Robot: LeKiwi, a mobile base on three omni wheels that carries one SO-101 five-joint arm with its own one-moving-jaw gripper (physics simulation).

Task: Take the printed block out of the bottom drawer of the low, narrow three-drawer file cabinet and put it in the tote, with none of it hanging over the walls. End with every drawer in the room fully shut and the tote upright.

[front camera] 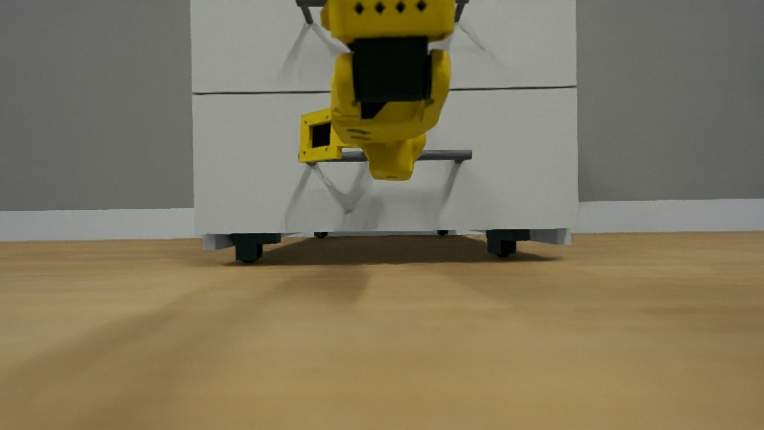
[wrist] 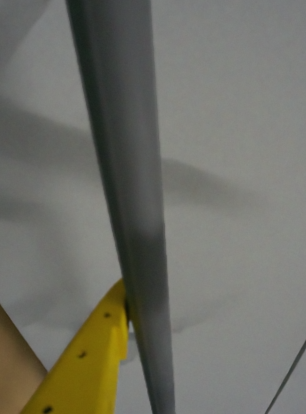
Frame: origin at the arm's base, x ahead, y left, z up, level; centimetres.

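Seen in the pictures: hand at its tool point: (front camera: 393, 161) (wrist: 136, 292).
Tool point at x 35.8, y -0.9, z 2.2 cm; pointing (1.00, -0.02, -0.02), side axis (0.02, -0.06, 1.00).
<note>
A point is followed by its place in that frame.
The white file cabinet (front camera: 229, 64) @(x 37.9, y 16.8, z 13.5 cm) fills the upper middle of the front view. Its bottom drawer (front camera: 518, 176) @(x 38.3, y -14.6, z 0.8 cm) (wrist: 235, 150) @(x 38.1, y 2.4, z 5.3 cm) looks flush with the front above it. The drawer's grey bar handle (front camera: 443, 154) @(x 34.6, y -5.8, z 2.6 cm) (wrist: 132, 150) runs across its front and crosses the wrist view steeply from top to bottom. My gripper (front camera: 391, 168) (wrist: 120, 300) is open and holds nothing. One yellow jaw shows in the wrist view, its tip at the handle's left edge; whether it touches is unclear. The other jaw is out of that picture. The jaw tips are hidden in the front view. The block and the tote do not show.
The drawer above (front camera: 256, 48) @(x 38.0, y 13.8, z 15.2 cm) has its own grey handle, partly behind my arm. Dark casters (front camera: 248, 248) @(x 42.1, y 16.9, z -7.0 cm) (front camera: 501, 245) @(x 44.1, y -14.8, z -7.3 cm) stand under the cabinet on the wooden floor (front camera: 384, 341) @(x 18.7, y 0.1, z -8.9 cm). A grey wall (front camera: 96, 106) @(x 95.2, y 86.4, z 30.9 cm) with a white baseboard (front camera: 96, 225) @(x 93.9, y 85.7, z -4.7 cm) runs behind it.
</note>
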